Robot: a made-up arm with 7 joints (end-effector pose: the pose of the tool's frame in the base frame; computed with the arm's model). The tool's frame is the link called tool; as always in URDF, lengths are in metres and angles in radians.
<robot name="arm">
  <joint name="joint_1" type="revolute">
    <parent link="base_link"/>
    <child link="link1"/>
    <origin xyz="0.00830 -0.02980 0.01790" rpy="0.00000 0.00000 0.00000"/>
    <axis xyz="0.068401 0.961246 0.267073"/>
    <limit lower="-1.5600" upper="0.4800" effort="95" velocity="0.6"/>
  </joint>
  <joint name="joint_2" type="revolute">
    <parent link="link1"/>
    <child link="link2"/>
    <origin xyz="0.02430 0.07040 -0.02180" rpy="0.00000 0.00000 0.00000"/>
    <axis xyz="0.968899 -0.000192 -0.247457"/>
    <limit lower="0.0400" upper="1.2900" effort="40" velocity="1.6"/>
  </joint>
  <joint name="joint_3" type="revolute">
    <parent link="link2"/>
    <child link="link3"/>
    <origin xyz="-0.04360 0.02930 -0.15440" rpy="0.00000 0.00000 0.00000"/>
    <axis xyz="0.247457 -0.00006 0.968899"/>
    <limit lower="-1.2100" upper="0.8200" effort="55" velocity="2.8"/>
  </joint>
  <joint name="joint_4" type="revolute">
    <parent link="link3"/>
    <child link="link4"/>
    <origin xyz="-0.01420 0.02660 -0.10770" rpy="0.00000 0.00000 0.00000"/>
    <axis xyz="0.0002 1 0.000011"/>
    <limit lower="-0.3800" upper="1.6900" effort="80" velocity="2.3"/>
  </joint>
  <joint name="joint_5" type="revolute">
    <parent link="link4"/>
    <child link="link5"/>
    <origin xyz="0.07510 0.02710 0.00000" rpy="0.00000 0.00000 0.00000"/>
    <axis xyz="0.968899 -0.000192 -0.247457"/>
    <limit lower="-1.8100" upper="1.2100" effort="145" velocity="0.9"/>
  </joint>
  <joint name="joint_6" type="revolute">
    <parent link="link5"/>
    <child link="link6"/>
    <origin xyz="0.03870 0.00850 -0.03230" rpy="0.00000 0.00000 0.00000"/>
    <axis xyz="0.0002 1 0.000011"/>
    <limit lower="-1.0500" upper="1.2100" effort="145" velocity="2"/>
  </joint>
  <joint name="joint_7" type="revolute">
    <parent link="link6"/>
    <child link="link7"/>
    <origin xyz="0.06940 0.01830 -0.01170" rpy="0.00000 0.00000 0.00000"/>
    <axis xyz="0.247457 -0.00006 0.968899"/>
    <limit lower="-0.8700" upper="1.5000" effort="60" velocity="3.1"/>
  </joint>
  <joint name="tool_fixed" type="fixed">
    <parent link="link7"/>
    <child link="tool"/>
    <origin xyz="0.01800 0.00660 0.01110" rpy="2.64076 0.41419 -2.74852"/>
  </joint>
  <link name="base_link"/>
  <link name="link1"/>
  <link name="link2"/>
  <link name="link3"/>
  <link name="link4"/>
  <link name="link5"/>
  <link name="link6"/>
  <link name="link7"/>
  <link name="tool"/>
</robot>
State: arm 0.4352 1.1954 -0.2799 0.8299 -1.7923 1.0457 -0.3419
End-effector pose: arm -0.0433 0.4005 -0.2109 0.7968 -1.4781 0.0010
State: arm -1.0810 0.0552 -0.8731 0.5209 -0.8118 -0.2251 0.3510
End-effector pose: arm 0.4243 -0.0966 -0.0967 -0.0870 2.4953 0.1136
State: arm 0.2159 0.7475 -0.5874 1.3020 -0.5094 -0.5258 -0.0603
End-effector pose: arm 0.0012 0.3862 -0.3070 -0.0104 -2.0420 -1.6176
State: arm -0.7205 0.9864 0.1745 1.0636 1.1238 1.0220 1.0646
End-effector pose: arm 0.2488 0.4452 0.0015 0.8682 0.7656 -2.7059
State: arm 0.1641 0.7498 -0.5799 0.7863 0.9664 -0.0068 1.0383
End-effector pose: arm 0.0854 0.2929 -0.3289 0.5597 1.0078 2.1312
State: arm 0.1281 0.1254 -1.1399 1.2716 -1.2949 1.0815 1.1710
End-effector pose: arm -0.1342 0.1030 -0.4138 -0.6173 -0.4851 -1.5362
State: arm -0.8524 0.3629 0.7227 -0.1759 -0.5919 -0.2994 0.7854
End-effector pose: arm 0.2499 0.2927 -0.0329 -2.0127 1.0819 -0.4938
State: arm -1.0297 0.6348 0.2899 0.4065 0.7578 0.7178 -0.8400
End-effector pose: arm 0.3695 0.3232 0.0223 -0.3551 2.4119 1.7932
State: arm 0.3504 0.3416 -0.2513 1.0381 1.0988 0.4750 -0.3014
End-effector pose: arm -0.0810 0.2857 -0.3967 -1.3507 -1.0466 -1.5048
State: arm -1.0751 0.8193 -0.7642 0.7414 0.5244 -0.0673 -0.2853
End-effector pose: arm 0.4478 0.1785 -0.0259 0.6721 1.2552 2.0489
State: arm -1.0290 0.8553 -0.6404 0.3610 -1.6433 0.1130 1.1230
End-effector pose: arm 0.4157 0.1856 -0.0404 1.5830 -2.4120 -0.6395
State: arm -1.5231 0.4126 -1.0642 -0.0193 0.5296 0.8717 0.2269
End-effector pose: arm 0.3922 -0.0739 0.1350 -0.2962 0.8386 1.4354
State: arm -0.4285 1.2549 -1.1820 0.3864 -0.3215 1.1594 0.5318
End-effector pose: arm 0.2279 0.3751 -0.1723 -0.3189 -0.6199 -2.5596
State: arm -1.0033 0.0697 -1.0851 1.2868 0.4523 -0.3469 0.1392
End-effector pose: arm 0.4195 -0.0644 -0.2237 0.8944 1.3985 1.3840
